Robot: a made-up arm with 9 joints. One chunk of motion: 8 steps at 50 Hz.
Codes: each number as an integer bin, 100 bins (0 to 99) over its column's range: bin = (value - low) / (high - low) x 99, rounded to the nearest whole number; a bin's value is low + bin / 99 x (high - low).
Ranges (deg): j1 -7..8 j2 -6..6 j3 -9..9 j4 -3..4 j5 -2..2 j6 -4..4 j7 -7..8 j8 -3..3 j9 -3..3
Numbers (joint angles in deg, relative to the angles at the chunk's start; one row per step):
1: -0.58 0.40 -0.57 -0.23 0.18 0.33 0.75 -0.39 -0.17
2: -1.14 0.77 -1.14 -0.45 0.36 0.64 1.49 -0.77 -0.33
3: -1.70 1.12 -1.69 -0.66 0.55 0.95 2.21 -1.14 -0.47
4: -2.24 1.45 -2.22 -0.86 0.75 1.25 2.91 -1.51 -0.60
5: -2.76 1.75 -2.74 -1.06 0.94 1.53 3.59 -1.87 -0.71
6: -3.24 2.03 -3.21 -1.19 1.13 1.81 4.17 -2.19 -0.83
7: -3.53 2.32 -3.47 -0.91 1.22 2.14 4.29 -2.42 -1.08
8: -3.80 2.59 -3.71 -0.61 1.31 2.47 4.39 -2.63 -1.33
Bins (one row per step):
1: 42 53 46 39 54 54 51 43 47
2: 39 56 43 36 58 57 56 37 44
3: 35 59 40 33 63 61 61 31 42
4: 31 61 37 30 68 65 65 25 40
5: 28 64 34 27 73 68 70 19 38
6: 25 66 32 26 77 72 74 13 36
7: 23 69 30 30 80 76 75 10 32
8: 21 71 29 34 82 80 75 6 28

